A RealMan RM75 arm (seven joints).
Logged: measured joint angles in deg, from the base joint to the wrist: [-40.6, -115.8, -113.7, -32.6, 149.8, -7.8, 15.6]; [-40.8, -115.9, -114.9, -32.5, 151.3, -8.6, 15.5]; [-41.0, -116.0, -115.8, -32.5, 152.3, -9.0, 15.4]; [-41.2, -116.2, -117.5, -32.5, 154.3, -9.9, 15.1]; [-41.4, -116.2, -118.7, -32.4, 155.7, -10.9, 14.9]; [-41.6, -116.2, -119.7, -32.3, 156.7, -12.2, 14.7]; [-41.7, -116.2, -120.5, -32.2, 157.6, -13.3, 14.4]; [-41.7, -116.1, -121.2, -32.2, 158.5, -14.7, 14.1]
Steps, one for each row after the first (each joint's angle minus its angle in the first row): [-0.2, -0.1, -1.2, 0.1, 1.5, -0.8, -0.1]; [-0.4, -0.2, -2.1, 0.1, 2.5, -1.2, -0.2]; [-0.6, -0.4, -3.8, 0.1, 4.5, -2.1, -0.5]; [-0.8, -0.4, -5.0, 0.2, 5.9, -3.1, -0.7]; [-1.0, -0.4, -6.0, 0.3, 6.9, -4.4, -0.9]; [-1.1, -0.4, -6.8, 0.4, 7.8, -5.5, -1.2]; [-1.1, -0.3, -7.5, 0.4, 8.7, -6.9, -1.5]
